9 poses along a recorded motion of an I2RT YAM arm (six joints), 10 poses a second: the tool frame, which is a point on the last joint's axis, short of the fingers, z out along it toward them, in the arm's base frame.
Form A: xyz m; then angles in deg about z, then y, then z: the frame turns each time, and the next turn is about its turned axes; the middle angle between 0 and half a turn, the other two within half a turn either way.
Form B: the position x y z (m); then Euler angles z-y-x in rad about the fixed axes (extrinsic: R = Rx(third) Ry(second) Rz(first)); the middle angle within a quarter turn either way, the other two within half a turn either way. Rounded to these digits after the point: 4 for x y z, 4 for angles.
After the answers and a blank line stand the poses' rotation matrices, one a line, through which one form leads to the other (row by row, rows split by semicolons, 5 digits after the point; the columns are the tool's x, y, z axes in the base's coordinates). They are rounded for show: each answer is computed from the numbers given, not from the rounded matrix.
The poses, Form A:
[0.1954, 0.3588, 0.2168, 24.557, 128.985, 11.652]
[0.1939, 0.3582, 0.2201, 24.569, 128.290, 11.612]
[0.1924, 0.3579, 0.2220, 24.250, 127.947, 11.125]
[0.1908, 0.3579, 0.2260, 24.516, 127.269, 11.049]
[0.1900, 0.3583, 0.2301, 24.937, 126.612, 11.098]
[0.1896, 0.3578, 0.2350, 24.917, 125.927, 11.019]
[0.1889, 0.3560, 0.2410, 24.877, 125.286, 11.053]
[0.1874, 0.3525, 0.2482, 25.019, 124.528, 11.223]
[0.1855, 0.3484, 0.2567, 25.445, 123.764, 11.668]
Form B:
[0.1954, 0.3588, 0.2168, 2.7168, 0.7852, -2.6672]
[0.1939, 0.3582, 0.2201, 2.7086, 0.7949, -2.6568]
[0.1924, 0.3579, 0.2220, 2.7035, 0.8024, -2.6568]
[0.1908, 0.3579, 0.2260, 2.6889, 0.8097, -2.6424]
[0.1900, 0.3583, 0.2301, 2.6731, 0.8152, -2.6254]
[0.1896, 0.3578, 0.2350, 2.6642, 0.8248, -2.6149]
[0.1889, 0.3560, 0.2410, 2.6581, 0.8339, -2.6053]
[0.1874, 0.3525, 0.2482, 2.6486, 0.8429, -2.5904]
[0.1855, 0.3484, 0.2567, 2.6372, 0.8491, -2.5704]

-0.64436 -0.29147 0.70700; -0.07237 0.94361 0.32305; -0.76129 0.15699 -0.62912
-0.63570 -0.29385 0.71382; -0.06931 0.94271 0.32635; -0.76882 0.15798 -0.61964
-0.62938 -0.29482 0.71900; -0.07189 0.94336 0.32388; -0.77376 0.15216 -0.61493
-0.62028 -0.30166 0.72406; -0.07225 0.94114 0.33022; -0.78105 0.15251 -0.60556
-0.61184 -0.30964 0.72786; -0.07221 0.93822 0.33843; -0.78768 0.15451 -0.59639
-0.60285 -0.31183 0.73439; -0.06930 0.93745 0.34116; -0.79484 0.15477 -0.58675
-0.59499 -0.31240 0.74054; -0.06457 0.93697 0.34339; -0.80114 0.15649 -0.57766
-0.58611 -0.31487 0.74655; -0.05876 0.93549 0.34842; -0.80809 0.16034 -0.56681
-0.57838 -0.31927 0.75069; -0.05123 0.93263 0.35718; -0.81416 0.16813 -0.55577

